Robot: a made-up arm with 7 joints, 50 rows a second.
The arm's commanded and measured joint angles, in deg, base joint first. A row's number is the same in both.
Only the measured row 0 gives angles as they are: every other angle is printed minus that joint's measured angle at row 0.
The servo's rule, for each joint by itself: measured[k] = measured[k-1] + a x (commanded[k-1-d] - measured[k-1]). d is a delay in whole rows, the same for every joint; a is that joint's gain. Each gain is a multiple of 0.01, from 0.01 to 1. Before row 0 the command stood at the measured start. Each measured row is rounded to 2 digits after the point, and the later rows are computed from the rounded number. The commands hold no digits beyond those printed.
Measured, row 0:
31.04, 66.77, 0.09, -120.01, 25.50, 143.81, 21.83
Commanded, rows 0 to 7:
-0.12, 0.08, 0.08, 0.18, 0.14, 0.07, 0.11
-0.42, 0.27, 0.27, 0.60, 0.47, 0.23, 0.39
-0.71, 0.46, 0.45, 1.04, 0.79, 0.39, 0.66
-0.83, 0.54, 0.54, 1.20, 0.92, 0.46, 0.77
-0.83, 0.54, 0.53, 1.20, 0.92, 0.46, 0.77
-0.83, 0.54, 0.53, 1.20, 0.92, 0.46, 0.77
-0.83, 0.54, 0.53, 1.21, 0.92, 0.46, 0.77
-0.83, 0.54, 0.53, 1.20, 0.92, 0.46, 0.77
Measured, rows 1 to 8:
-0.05, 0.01, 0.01, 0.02, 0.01, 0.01, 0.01
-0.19, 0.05, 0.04, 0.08, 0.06, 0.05, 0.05
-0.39, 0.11, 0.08, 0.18, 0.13, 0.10, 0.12
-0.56, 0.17, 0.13, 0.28, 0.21, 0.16, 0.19
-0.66, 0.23, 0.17, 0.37, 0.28, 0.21, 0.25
-0.72, 0.28, 0.21, 0.45, 0.34, 0.25, 0.31
-0.76, 0.32, 0.24, 0.53, 0.40, 0.28, 0.36
-0.79, 0.35, 0.27, 0.60, 0.45, 0.31, 0.41
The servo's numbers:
d 0
a 0.38 0.15 0.10 0.10 0.10 0.16 0.11

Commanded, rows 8 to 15:
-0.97, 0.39, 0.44, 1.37, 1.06, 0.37, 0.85
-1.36, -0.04, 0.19, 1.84, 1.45, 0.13, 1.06
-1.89, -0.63, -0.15, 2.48, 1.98, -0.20, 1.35
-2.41, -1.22, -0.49, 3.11, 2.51, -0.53, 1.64
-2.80, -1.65, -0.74, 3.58, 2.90, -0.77, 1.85
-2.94, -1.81, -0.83, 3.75, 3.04, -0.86, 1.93
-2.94, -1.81, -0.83, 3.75, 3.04, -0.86, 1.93
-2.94, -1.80, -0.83, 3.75, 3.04, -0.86, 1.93
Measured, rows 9 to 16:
-0.86, 0.36, 0.29, 0.68, 0.51, 0.32, 0.46
-1.05, 0.30, 0.28, 0.80, 0.60, 0.29, 0.53
-1.37, 0.16, 0.24, 0.97, 0.74, 0.21, 0.62
-1.77, -0.05, 0.17, 1.18, 0.92, 0.09, 0.73
-2.16, -0.29, 0.08, 1.42, 1.12, -0.05, 0.85
-2.46, -0.52, -0.01, 1.65, 1.31, -0.18, 0.97
-2.64, -0.71, -0.09, 1.86, 1.48, -0.29, 1.08
-2.75, -0.87, -0.16, 2.05, 1.64, -0.38, 1.17

